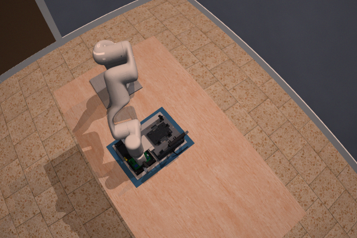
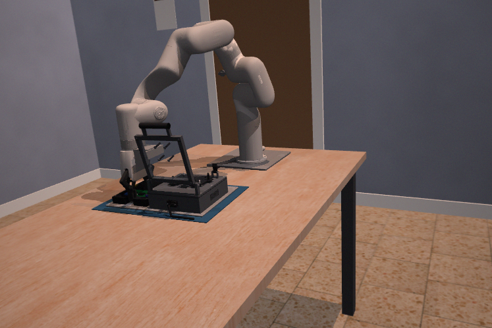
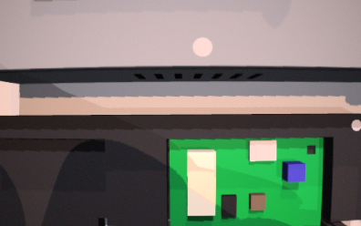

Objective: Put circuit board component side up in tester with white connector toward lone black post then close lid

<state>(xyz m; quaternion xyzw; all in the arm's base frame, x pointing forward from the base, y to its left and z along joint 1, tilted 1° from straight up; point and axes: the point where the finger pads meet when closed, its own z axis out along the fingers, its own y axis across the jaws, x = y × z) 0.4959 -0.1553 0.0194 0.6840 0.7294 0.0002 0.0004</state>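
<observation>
Right now my hand is 7 cm short of the tester lid, 17 cm to the right of it and 16 cm below it. Round my hand: green circuit board: right at my hand.
</observation>
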